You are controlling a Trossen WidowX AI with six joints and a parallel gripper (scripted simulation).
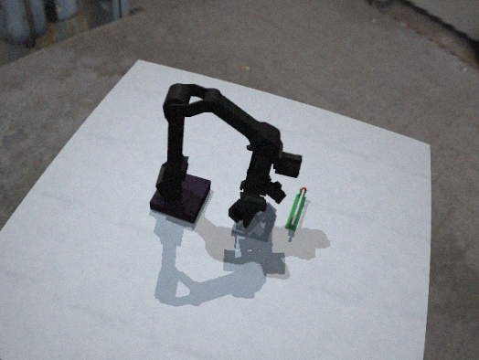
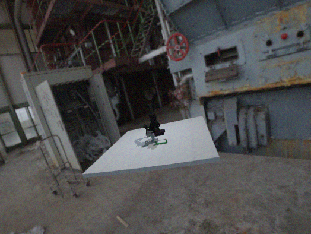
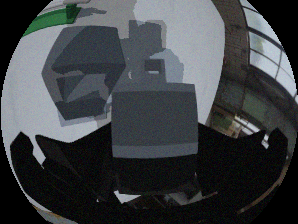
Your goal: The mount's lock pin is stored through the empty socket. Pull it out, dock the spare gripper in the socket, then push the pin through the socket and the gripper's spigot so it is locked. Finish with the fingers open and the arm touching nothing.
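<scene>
Right now the spare gripper is 10 mm to the left of my gripper tip and 10 mm above it. The rest, counted from my gripper tip: grey mount: 70 mm to the left, 40 mm below, 30 mm ahead; then green block: 170 mm to the left, 120 mm ahead, 70 mm below.
</scene>
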